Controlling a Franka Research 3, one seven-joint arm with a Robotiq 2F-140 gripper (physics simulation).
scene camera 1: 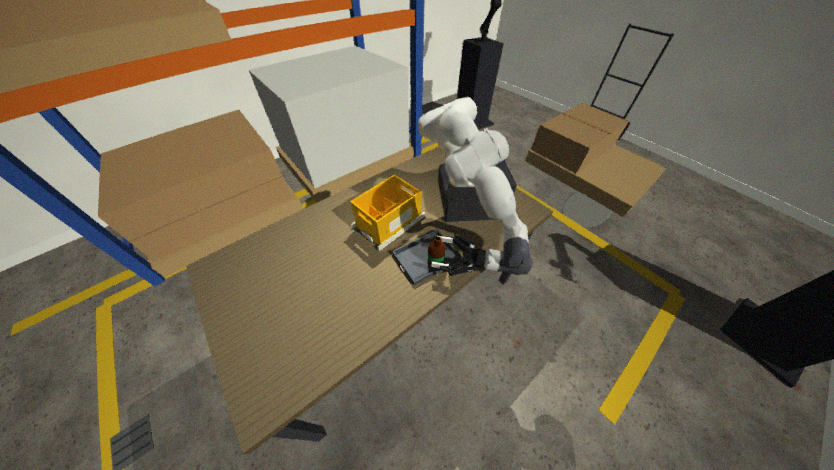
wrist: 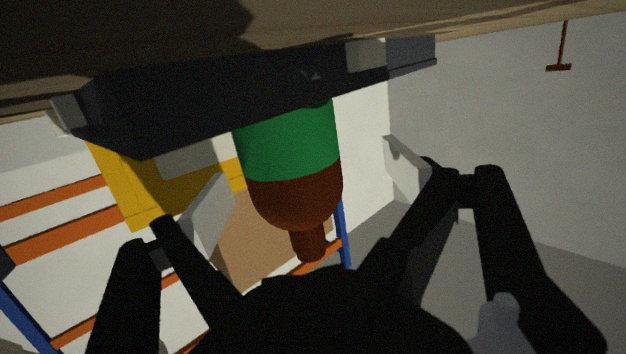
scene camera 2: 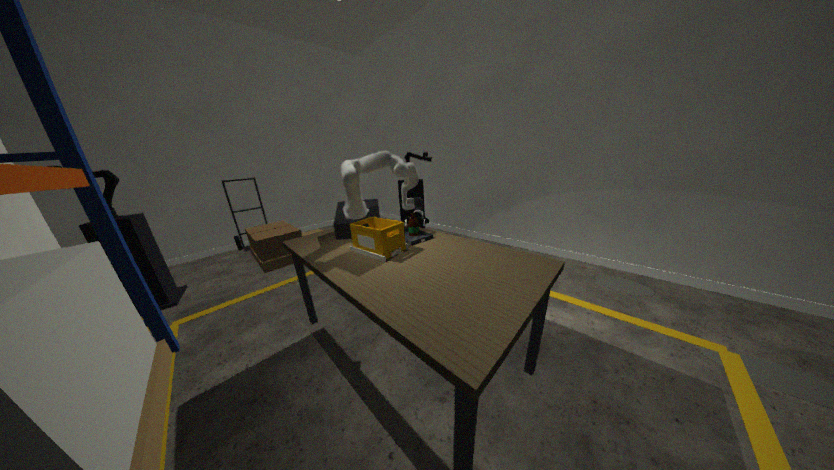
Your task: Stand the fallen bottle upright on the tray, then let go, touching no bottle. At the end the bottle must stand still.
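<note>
A brown bottle [scene camera 1: 436, 252] [scene camera 2: 414, 223] [wrist: 295, 160] with a green band stands upright on the grey tray [scene camera 1: 412, 267] [scene camera 2: 421, 238] [wrist: 210, 95], neck up. In the wrist view, the picture is upside down and the tray's dark side wall hides the bottle's foot. My gripper [scene camera 1: 444, 252] [wrist: 305, 171] is open, low over the tray, with one finger on each side of the bottle. The wrist view shows a gap between the bottle and each finger pad. The gripper is small and partly hidden in scene camera 2's view.
A yellow crate [scene camera 1: 368, 227] [scene camera 2: 385, 243] [wrist: 111, 185] stands beside the tray on the wooden table [scene camera 1: 303, 326] [scene camera 2: 449, 291]. The arm reaches in from the table's far end, low over its long edge. A blue and orange rack [scene camera 1: 415, 75] stands behind the table.
</note>
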